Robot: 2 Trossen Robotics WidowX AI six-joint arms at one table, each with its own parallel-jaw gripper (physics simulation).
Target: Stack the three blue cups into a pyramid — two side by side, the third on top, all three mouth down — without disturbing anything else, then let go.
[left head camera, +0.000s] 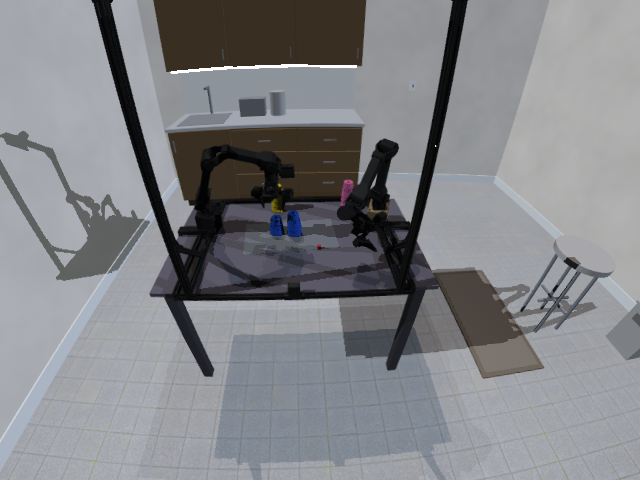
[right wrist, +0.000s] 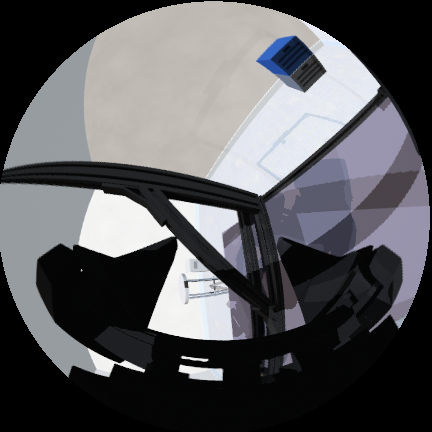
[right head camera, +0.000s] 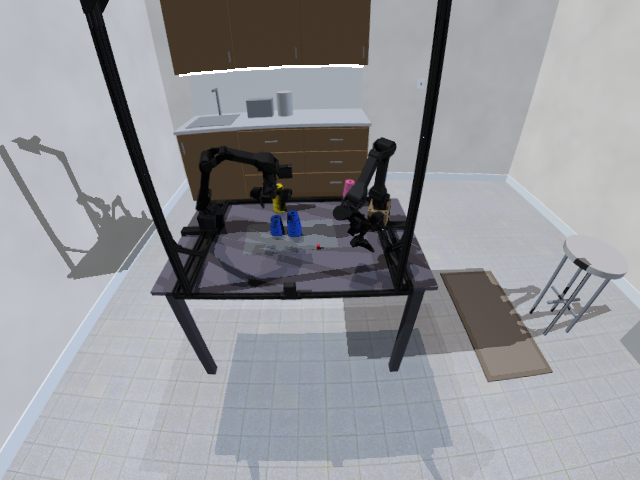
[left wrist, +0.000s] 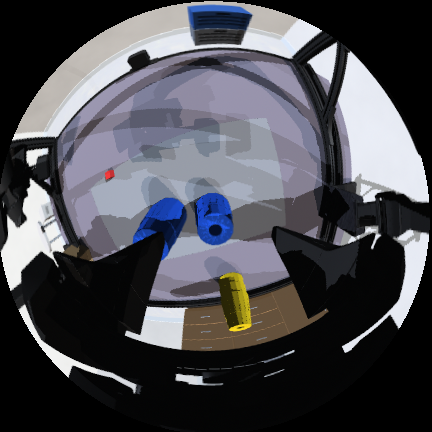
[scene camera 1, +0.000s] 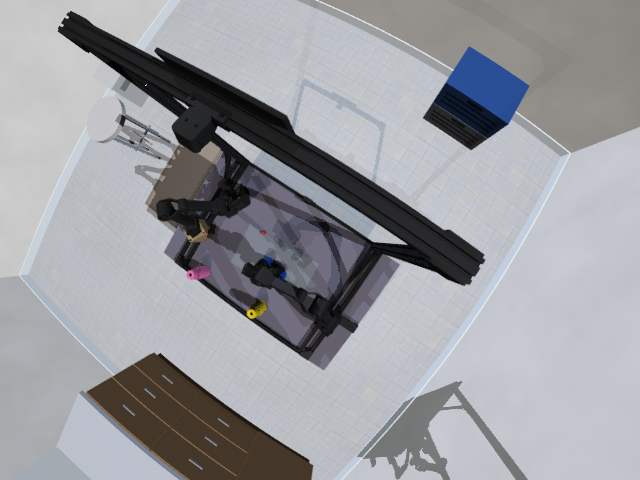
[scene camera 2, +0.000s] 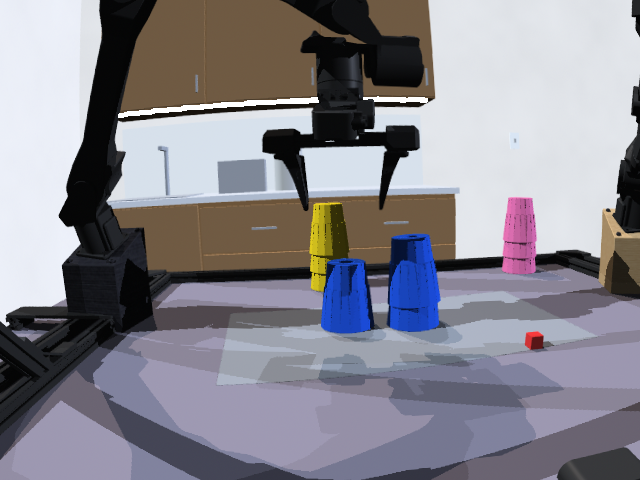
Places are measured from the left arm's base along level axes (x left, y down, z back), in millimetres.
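Pixels of known places: left gripper, fingertip midpoint: (left head camera: 273, 208) (right head camera: 272, 208) (left wrist: 219, 234) (scene camera 2: 343, 210); right gripper, fingertip midpoint: (left head camera: 383, 244) (right wrist: 228, 242) (right head camera: 380, 244) (scene camera 1: 235, 178); left arm's base at its link origin: (left head camera: 206, 209) (right head camera: 208, 210) (left wrist: 359, 214) (scene camera 1: 327, 323) (scene camera 2: 103, 245); right arm's base at its link origin: (left head camera: 379, 205) (right head camera: 379, 204) (scene camera 1: 193, 230) (scene camera 2: 634, 222).
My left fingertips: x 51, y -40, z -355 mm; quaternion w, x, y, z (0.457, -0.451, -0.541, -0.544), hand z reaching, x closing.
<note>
Ahead of a thing's pixels: the offset from my left fingertips to its middle. Level surfaces: height alone.
One blue cup {dx +27, dy +115, dz +4 mm} (left head camera: 276, 226) (scene camera 2: 346, 299) (left wrist: 212, 205) stands mouth down on the pale mat {dy +158 mm} (scene camera 2: 258, 356). Just to its right in scene camera 2, with a narrow gap between, stands a taller nested blue stack {dx +47, dy +84, dz -82 mm} (left head camera: 294, 225) (scene camera 2: 413, 284) (left wrist: 167, 215), also mouth down; its seams suggest the other two cups, one over the other. My left gripper (scene camera 2: 343, 209) (left wrist: 219, 234) is open and empty, above and apart from the single cup. My right gripper (right wrist: 228, 242) is open and empty, near the table's right side in the left head camera.
A yellow cup stack {dx +232, dy +51, dz +91 mm} (scene camera 2: 327, 227) (left wrist: 235, 300) stands behind the single blue cup. A pink cup stack {dx +411, dy +51, dz -272 mm} (scene camera 1: 199, 272) (scene camera 2: 519, 232) stands at the back right in scene camera 2. A small red cube {dx -29, dy +150, dz -236 mm} (left head camera: 318, 246) (scene camera 2: 534, 340) (left wrist: 109, 174) lies right of the blue stack there. Black frame rails border the table.
</note>
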